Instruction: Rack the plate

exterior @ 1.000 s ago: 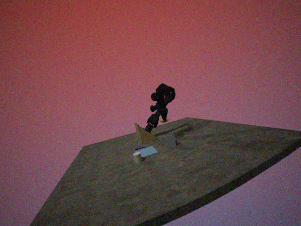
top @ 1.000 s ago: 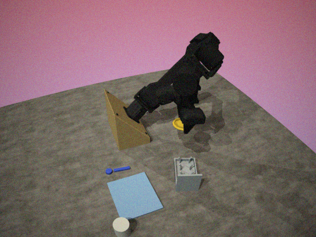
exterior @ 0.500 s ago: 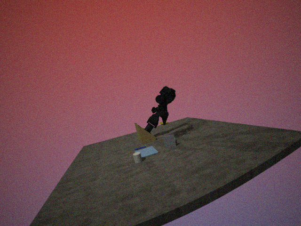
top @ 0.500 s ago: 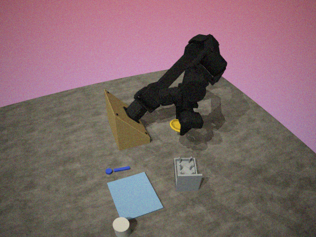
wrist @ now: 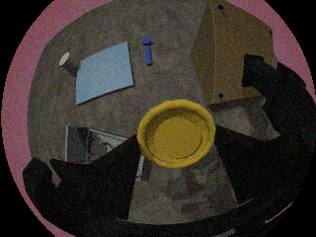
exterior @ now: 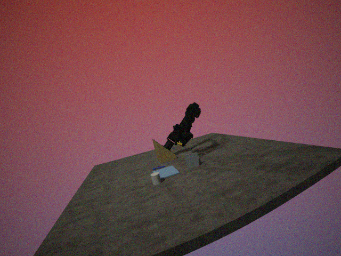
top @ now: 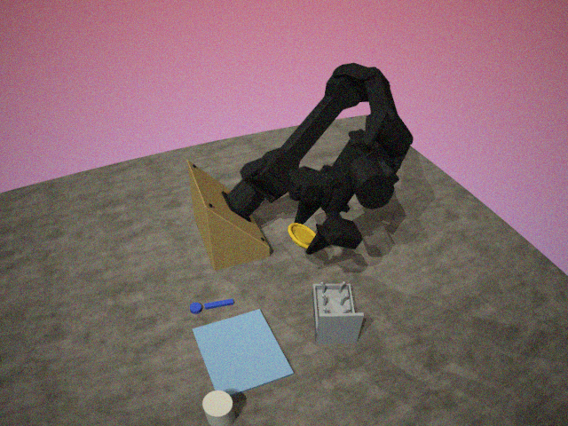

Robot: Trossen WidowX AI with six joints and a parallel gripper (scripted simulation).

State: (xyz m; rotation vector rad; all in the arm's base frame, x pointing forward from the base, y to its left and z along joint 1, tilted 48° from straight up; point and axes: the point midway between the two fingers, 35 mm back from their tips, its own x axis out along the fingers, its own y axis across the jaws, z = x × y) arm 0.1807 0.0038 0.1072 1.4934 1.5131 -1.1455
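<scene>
Now: gripper tip 110 mm short of the grey dish rack, 80 mm above it and 20 mm to the right of it. The rest, counted from my gripper tip: blue spoon 190 mm to the right, 100 mm below; then yellow plate 10 mm above; then light blue mat 170 mm to the right, 120 mm ahead, 100 mm below.
</scene>
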